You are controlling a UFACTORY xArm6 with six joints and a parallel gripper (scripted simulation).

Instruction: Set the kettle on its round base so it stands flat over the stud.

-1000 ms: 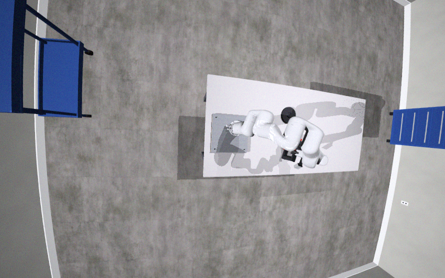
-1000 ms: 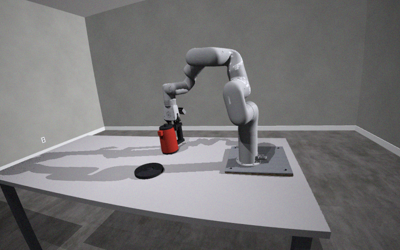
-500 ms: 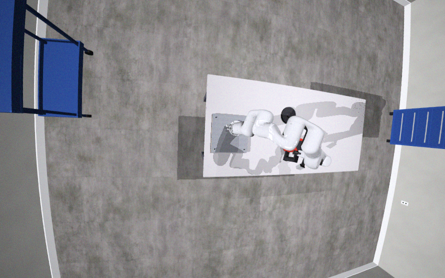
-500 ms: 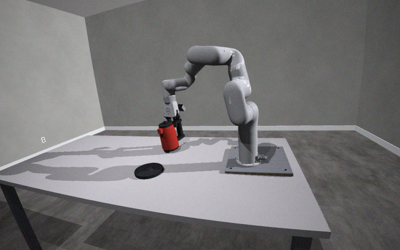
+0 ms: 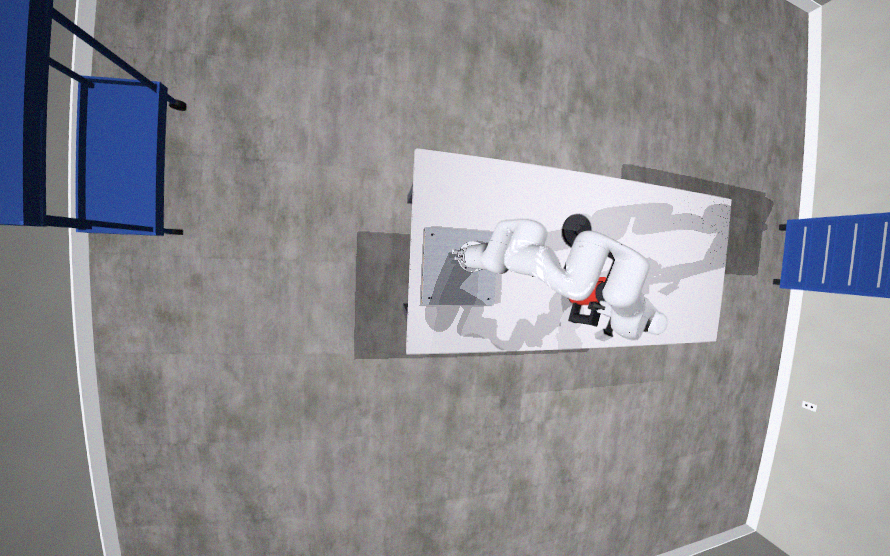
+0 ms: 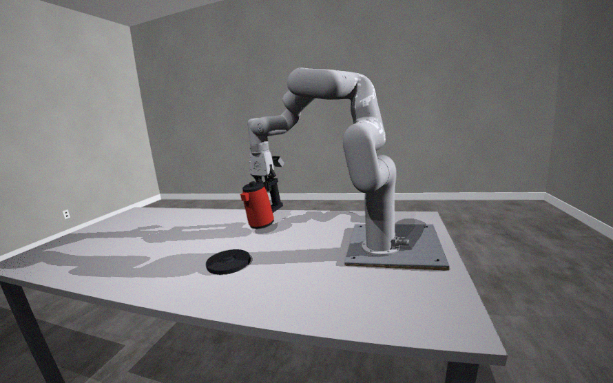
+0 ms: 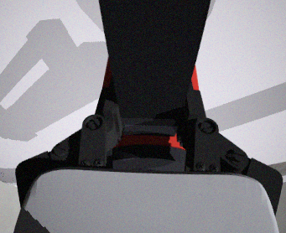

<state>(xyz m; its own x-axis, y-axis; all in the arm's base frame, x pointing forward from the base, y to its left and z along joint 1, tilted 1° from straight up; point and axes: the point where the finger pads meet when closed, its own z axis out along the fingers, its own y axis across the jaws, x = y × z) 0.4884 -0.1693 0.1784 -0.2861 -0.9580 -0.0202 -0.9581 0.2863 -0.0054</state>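
Right now the red kettle is 5 cm below my hand, 2 cm to the left of it and 1 cm ahead of it. Round my hand: black round base 33 cm to the left, 18 cm below, 1 cm ahead.
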